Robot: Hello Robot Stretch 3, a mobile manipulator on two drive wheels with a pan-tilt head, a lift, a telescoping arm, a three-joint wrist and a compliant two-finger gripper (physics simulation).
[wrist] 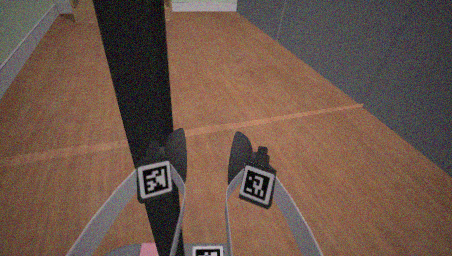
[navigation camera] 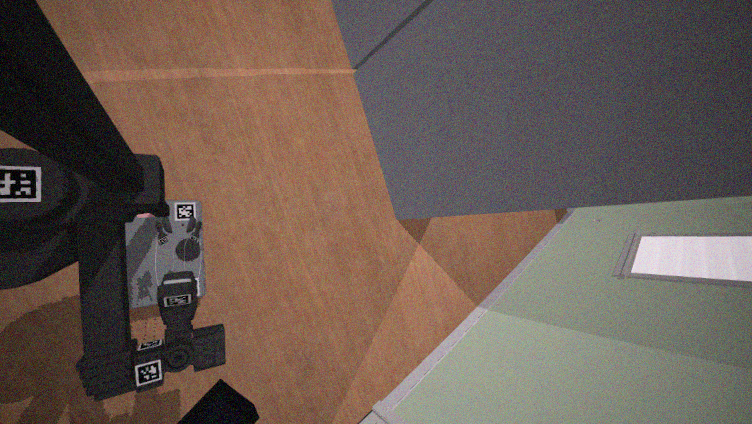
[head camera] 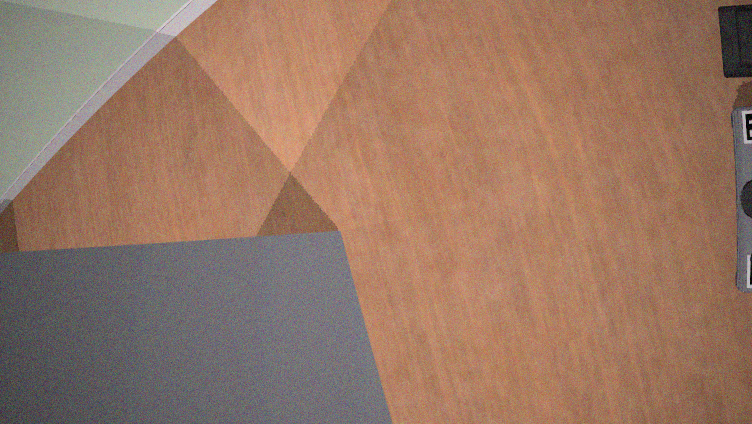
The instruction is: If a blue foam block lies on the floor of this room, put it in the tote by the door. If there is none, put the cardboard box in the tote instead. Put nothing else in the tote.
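Pixels of known places: gripper, fingertip midpoint: (wrist: pixel 209 148) (navigation camera: pixel 179 216); robot's base at its link origin: (navigation camera: pixel 187 247).
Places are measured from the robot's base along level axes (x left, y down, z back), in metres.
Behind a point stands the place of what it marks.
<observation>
My gripper (navigation camera: pixel 179 227) @(x 0.095, y -0.507, z 0.011 m) (wrist: pixel 209 148) @(x 0.095, y -0.507, z 0.011 m) is open, with its two dark fingertips apart and bare floor showing between them in the wrist view. In the navigation view it is folded in over the grey robot base (navigation camera: pixel 144 268) @(x -0.047, y -0.160, z 0.118 m). A blue foam block, the tote, the cardboard box and the door do not show in the head, navigation or wrist view.
A large grey partition (head camera: pixel 173 326) @(x 0.223, y -0.613, z -1.035 m) (navigation camera: pixel 526 115) @(x 0.395, y -0.857, z -0.985 m) (wrist: pixel 380 60) stands on the wood floor (head camera: pixel 473 210) @(x 0.008, y -0.001, z -0.675 m) (navigation camera: pixel 273 184) @(x 0.257, y 0.000, z -0.344 m) (wrist: pixel 280 100) @(x 0.955, y 0.000, z -0.376 m). A green wall (head camera: pixel 57 89) @(x -0.557, y -0.272, z -2.424 m) (navigation camera: pixel 552 358) @(x -0.791, y -0.644, z -1.627 m) with a pale skirting runs past its corner. My black mast (wrist: pixel 135 65) @(x 0.116, y -0.565, z 0.065 m) crosses the wrist view. Light wooden furniture (wrist: pixel 84 11) @(x 2.027, y -0.089, z 1.019 m) shows far off.
</observation>
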